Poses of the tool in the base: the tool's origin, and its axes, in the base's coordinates. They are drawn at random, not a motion.
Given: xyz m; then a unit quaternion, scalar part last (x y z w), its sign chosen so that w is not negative.
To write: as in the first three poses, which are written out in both.
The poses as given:
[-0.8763, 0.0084, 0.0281, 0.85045, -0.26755, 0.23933, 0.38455]
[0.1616, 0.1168, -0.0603, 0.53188, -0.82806, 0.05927, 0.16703]
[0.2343, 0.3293, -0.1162, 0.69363, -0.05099, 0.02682, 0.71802]
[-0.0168, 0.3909, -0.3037, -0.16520, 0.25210, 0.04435, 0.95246]
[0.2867, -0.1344, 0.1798, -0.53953, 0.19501, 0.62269, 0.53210]
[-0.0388, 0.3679, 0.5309, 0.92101, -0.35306, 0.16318, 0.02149]
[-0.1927, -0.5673, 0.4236, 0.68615, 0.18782, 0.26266, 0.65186]
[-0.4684, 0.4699, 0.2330, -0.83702, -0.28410, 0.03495, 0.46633]
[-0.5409, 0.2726, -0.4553, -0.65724, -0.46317, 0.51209, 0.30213]
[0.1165, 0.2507, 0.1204, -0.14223, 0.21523, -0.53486, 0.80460]
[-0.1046, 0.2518, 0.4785, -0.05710, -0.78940, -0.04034, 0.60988]
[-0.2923, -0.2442, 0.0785, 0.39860, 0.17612, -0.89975, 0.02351]
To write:
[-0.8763, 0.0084, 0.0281, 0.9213, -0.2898, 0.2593, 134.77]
[0.1616, 0.1168, -0.0603, 0.5395, -0.8399, 0.0601, 160.77]
[0.2343, 0.3293, -0.1162, 0.9966, -0.0733, 0.0385, 88.22]
[-0.0168, 0.3909, -0.3037, -0.5423, 0.8275, 0.1456, 35.47]
[0.2867, -0.1344, 0.1798, -0.6372, 0.2303, 0.7355, 115.70]
[-0.0388, 0.3679, 0.5309, 0.9212, -0.3531, 0.1632, 177.54]
[-0.1927, -0.5673, 0.4236, 0.9048, 0.2477, 0.3464, 98.64]
[-0.4684, 0.4699, 0.2330, -0.9462, -0.3212, 0.0395, 124.41]
[-0.5409, 0.2726, -0.4553, -0.6895, -0.4859, 0.5372, 144.83]
[0.1165, 0.2507, 0.1204, -0.2395, 0.3624, -0.9007, 72.86]
[-0.1046, 0.2518, 0.4785, -0.0721, -0.9961, -0.0509, 104.84]
[-0.2923, -0.2442, 0.0785, 0.3987, 0.1762, -0.9000, 177.31]

